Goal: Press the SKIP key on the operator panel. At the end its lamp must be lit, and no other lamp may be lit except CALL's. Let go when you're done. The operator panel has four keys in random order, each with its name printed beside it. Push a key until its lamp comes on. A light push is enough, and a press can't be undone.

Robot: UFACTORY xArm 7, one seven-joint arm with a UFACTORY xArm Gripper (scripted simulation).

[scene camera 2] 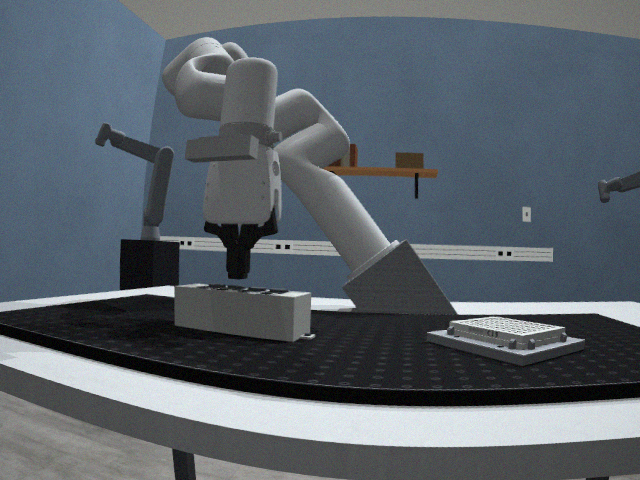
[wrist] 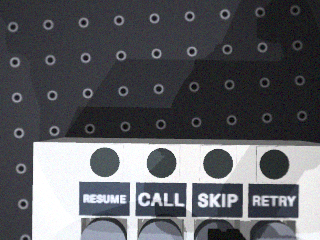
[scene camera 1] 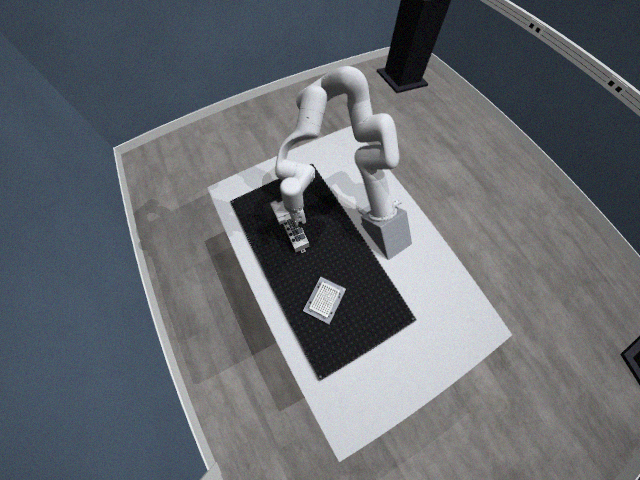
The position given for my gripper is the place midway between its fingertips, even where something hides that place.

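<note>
I can see my gripper (scene camera 2: 237,278). There is an operator panel too, and I find the panel (scene camera 2: 261,314) (wrist: 75,180) both in scene camera 2 and in the wrist view.
</note>
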